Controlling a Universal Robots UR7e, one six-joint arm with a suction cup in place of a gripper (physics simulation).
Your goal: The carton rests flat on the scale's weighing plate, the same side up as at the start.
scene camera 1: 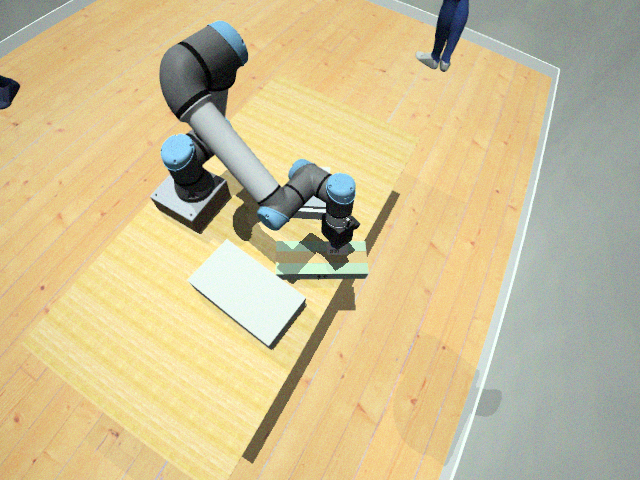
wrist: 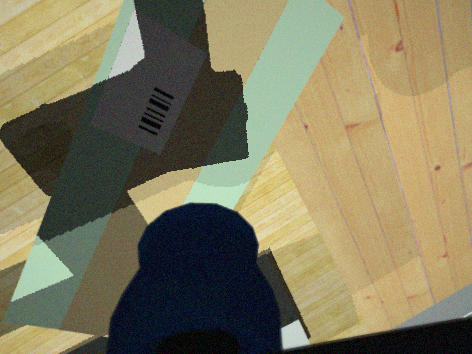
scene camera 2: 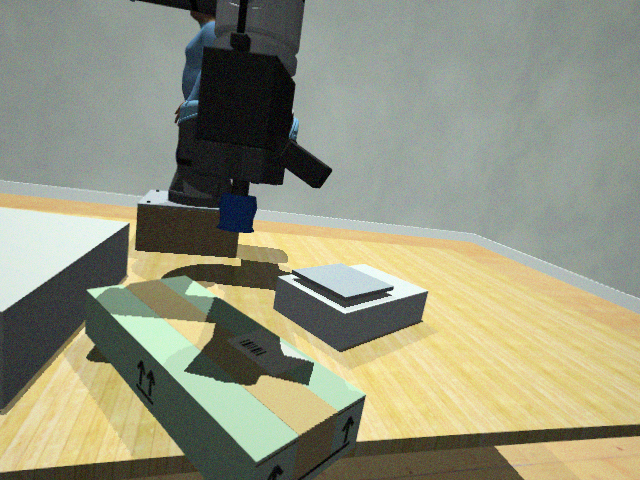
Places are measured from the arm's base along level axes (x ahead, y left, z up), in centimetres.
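Pixels of known places: hand, its tool point: (wrist: 200, 255) (scene camera 2: 235, 229); arm's base, origin of its link: (scene camera 1: 195, 186) (scene camera 2: 201, 201).
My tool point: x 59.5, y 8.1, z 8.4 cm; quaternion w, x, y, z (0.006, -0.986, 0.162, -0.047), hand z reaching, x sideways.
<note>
For each thing: its top centre in the pictures, then the offset to it from my tool point. Level surfaces: height alone.
- flat green carton, centre of its top: (wrist: 161, 181) (scene camera 2: 208, 334) (scene camera 1: 322, 257) dx -3.2, dy -1.5, dz -13.0 cm
- grey scale, centre of its top: (scene camera 2: 358, 275) (scene camera 1: 311, 185) dx -24.1, dy +21.8, dz -11.5 cm
- large white-topped box, centre of its top: (scene camera 1: 246, 288) dx -16.8, dy -28.1, dz -9.3 cm
- table, height of its surface: dz -18.9 cm
The flat green carton (scene camera 1: 320, 268) (scene camera 2: 206, 397) (wrist: 275, 90) has its taped, barcode-labelled face up and its side arrows pointing up. It lies off the scale, across the table's edge, with one end overhanging. A shadow shows below its other end; I cannot tell if it is exactly level. My gripper (scene camera 1: 337, 241) (scene camera 2: 236, 228) (wrist: 197, 240), a blue suction cup, is open and hangs above the carton, apart from it. The grey scale (scene camera 1: 308, 215) (scene camera 2: 310, 312) stands beyond the carton, partly behind my arm in scene camera 1. Its raised weighing plate (scene camera 2: 343, 281) carries no carton.
A large white-topped box (scene camera 1: 248, 291) (scene camera 2: 51, 258) stands on the table (scene camera 1: 129, 361) (scene camera 2: 516, 335) beside the carton. The robot's base (scene camera 1: 190, 206) (scene camera 2: 186, 229) is at the back. A person (scene camera 1: 449, 31) (scene camera 2: 193, 77) stands beyond the table.
</note>
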